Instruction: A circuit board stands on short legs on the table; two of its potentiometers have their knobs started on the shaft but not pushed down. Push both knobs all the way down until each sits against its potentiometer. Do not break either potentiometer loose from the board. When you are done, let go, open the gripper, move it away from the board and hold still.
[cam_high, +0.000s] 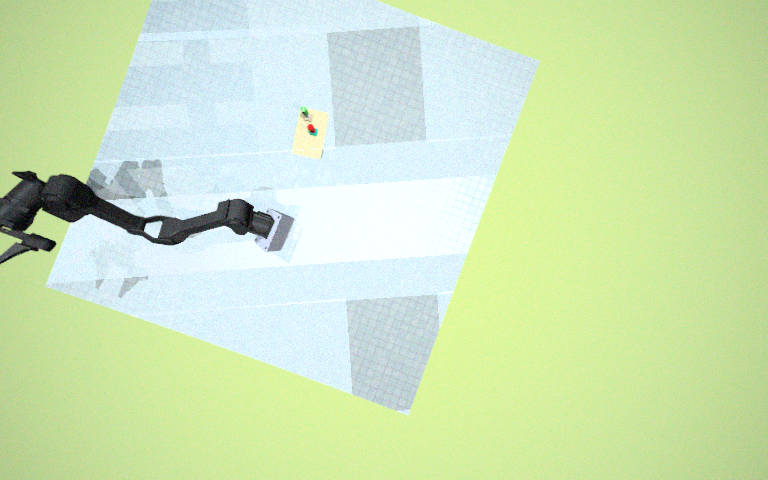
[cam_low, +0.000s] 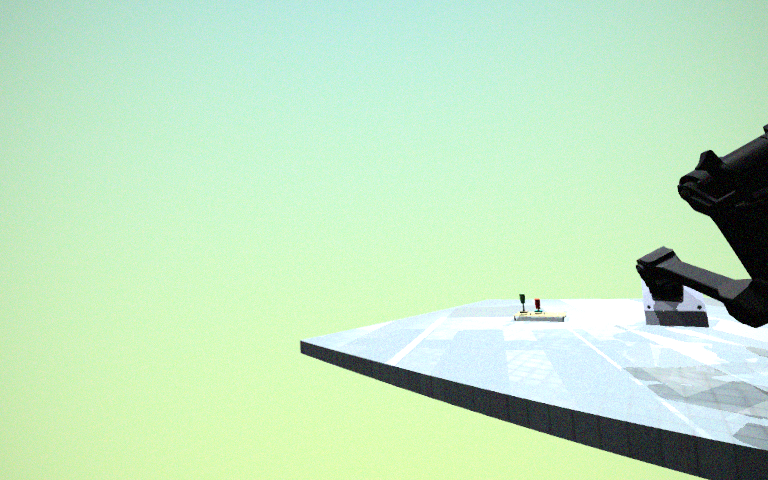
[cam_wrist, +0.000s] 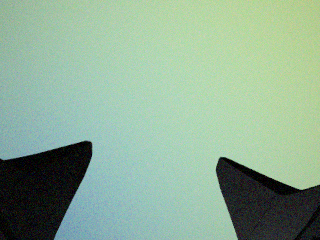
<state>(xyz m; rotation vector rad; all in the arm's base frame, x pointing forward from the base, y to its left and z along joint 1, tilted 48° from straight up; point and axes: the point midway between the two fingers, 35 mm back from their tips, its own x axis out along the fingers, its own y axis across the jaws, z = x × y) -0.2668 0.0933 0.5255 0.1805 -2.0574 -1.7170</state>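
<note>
Now: the red knob 670 mm ahead of my gripper tip, 420 mm to the right of it and 310 mm below it. Also, from my gripper tip: green knob (710 mm ahead, 390 mm to the right, 280 mm below).
</note>
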